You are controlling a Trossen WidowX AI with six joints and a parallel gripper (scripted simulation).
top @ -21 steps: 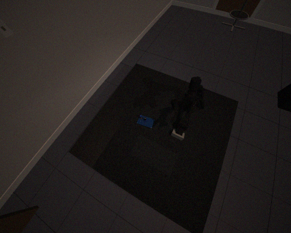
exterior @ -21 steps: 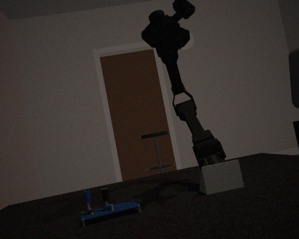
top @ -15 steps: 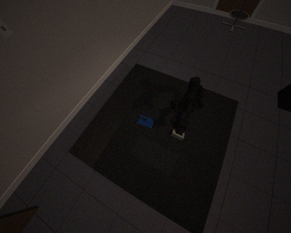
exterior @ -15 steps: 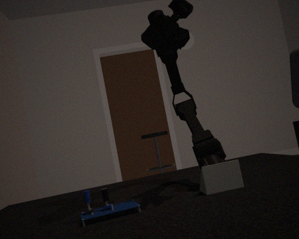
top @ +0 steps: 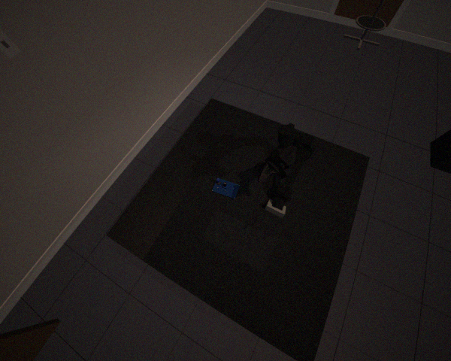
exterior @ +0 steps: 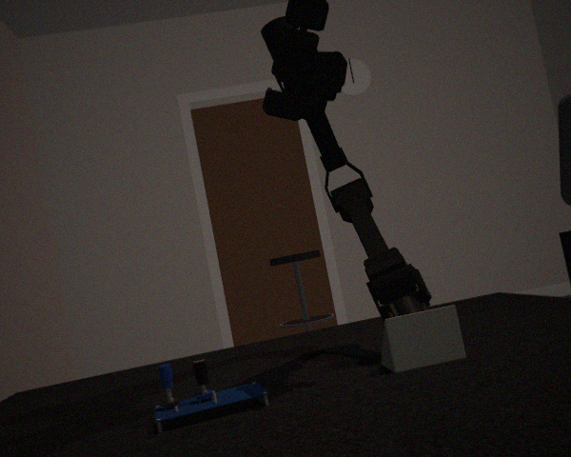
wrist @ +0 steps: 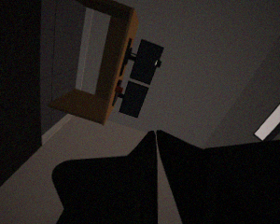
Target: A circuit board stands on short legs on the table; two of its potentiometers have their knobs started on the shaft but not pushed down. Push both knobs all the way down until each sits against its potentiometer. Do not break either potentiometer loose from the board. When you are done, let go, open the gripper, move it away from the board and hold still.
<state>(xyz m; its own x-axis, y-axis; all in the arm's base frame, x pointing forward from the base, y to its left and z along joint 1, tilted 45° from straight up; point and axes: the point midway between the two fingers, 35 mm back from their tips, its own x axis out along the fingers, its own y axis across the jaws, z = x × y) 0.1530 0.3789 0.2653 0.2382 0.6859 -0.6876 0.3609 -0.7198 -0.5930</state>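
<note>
Right now the dark knob is 440 mm below my gripper tip, 210 mm ahead of it and 110 mm to the right of it. Round my gripper tip: blue knob: 440 mm below, 260 mm ahead, 110 mm to the right.
</note>
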